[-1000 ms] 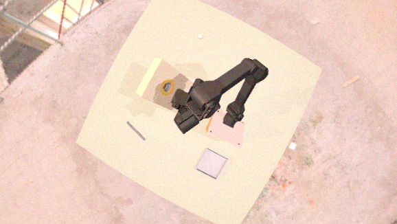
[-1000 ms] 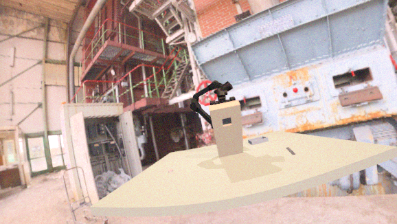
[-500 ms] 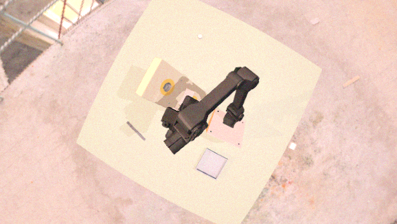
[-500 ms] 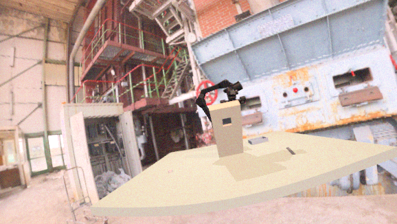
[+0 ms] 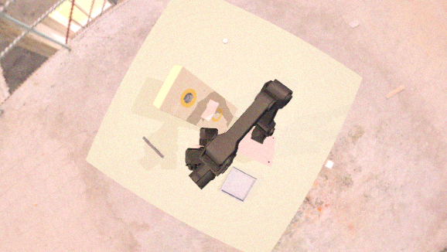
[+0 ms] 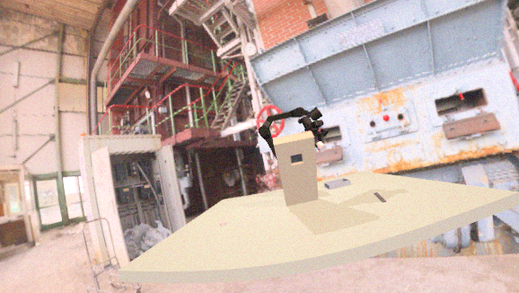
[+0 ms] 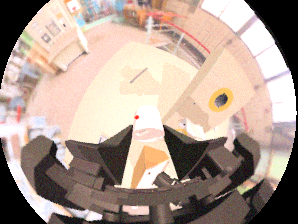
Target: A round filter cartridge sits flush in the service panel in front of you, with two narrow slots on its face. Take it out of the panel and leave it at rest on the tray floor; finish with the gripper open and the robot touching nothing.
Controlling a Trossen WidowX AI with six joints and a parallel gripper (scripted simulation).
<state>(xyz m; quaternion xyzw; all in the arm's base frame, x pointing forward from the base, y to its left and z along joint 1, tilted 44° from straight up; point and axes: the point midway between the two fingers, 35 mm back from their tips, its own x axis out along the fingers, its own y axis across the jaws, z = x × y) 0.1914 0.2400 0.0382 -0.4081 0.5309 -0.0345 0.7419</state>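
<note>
The tray lies 250 mm behind my gripper tip, 130 mm to the left of it and 280 mm below it. Also, from my gripper tip: round filter cartridge right at my gripper tip.
</note>
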